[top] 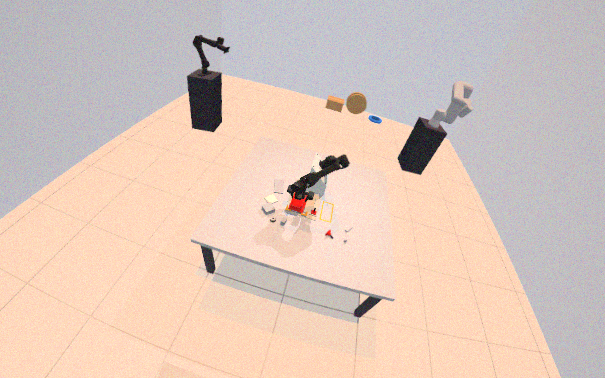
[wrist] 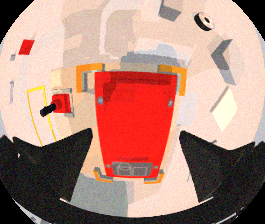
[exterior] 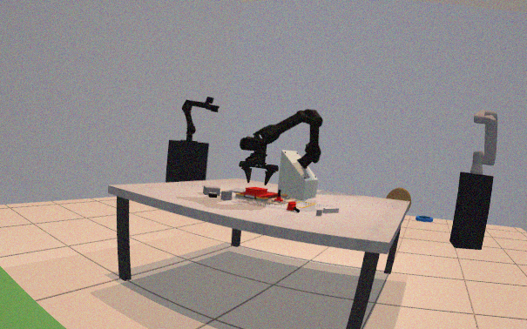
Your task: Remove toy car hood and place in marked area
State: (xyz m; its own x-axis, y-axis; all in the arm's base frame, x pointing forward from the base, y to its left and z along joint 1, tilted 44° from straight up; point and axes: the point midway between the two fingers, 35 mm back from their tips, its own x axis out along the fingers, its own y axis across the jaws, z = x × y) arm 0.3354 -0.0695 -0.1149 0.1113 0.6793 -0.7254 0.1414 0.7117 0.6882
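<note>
Now: gripper tip 3 cm above the red hood.
</note>
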